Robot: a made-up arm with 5 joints. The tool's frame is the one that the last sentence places. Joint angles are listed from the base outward.
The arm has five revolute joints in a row. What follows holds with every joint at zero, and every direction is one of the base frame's.
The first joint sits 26.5 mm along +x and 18.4 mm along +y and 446 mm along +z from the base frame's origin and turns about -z.
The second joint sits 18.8 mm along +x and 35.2 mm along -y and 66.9 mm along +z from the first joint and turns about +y.
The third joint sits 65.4 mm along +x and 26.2 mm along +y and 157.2 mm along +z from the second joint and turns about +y.
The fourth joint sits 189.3 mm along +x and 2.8 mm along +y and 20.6 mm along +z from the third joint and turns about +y.
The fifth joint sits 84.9 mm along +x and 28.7 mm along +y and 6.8 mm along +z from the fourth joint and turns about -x.
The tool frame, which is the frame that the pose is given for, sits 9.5 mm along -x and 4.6 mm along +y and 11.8 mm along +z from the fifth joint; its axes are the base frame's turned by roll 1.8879, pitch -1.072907 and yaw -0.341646 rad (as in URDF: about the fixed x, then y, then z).
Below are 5 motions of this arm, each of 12 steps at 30 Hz.
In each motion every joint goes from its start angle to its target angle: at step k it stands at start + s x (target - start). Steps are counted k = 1, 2, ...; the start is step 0. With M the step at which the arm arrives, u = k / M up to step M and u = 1 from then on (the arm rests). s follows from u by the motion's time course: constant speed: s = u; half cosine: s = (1 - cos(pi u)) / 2; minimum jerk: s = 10 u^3 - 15 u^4 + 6 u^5.
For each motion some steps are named. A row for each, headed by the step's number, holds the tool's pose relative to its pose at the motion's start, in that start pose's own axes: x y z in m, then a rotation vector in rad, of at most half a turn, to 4 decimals.
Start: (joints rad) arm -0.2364 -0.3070 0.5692 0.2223 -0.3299
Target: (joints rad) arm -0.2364 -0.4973 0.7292 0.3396 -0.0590
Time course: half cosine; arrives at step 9
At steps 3, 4, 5, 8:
3: -0.0066 0.0050 0.0014 -0.0394 0.0572 -0.0155
4: -0.0110 0.0080 0.0024 -0.0644 0.0948 -0.0260
5: -0.0159 0.0112 0.0035 -0.0906 0.1352 -0.0374
8: -0.0270 0.0177 0.0064 -0.1461 0.2252 -0.0636

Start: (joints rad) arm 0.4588 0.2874 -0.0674 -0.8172 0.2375
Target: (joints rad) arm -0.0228 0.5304 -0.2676 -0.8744 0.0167
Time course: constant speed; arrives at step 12
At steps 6, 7, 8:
6: -0.0118 0.0144 -0.0888 0.2885 -0.1305 -0.0012
7: -0.0137 0.0191 -0.1035 0.3366 -0.1521 -0.0035
8: -0.0155 0.0245 -0.1180 0.3848 -0.1735 -0.0065

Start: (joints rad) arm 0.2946 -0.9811 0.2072 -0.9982 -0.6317
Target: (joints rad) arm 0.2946 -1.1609 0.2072 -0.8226 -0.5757
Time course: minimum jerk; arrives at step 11
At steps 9, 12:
9: 0.0344 0.0083 -0.0356 -0.0215 0.0487 0.0061
12: 0.0359 0.0089 -0.0373 -0.0225 0.0510 0.0064

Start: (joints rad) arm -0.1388 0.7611 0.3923 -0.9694 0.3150
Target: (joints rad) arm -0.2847 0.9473 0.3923 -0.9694 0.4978
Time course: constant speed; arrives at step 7
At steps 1, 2, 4, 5, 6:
1: -0.0082 -0.0016 -0.0088 0.0080 0.0393 -0.0207
2: -0.0165 -0.0030 -0.0173 0.0161 0.0793 -0.0407
4: -0.0338 -0.0046 -0.0340 0.0331 0.1611 -0.0788
5: -0.0428 -0.0049 -0.0419 0.0419 0.2029 -0.0968
6: -0.0519 -0.0049 -0.0497 0.0508 0.2453 -0.1141

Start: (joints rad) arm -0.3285 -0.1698 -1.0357 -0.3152 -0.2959
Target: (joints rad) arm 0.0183 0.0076 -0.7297 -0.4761 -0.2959
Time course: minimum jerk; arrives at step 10
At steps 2, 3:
2: -0.0067 -0.0025 0.0056 -0.0176 0.0146 -0.0151
3: -0.0185 -0.0064 0.0165 -0.0503 0.0407 -0.0421

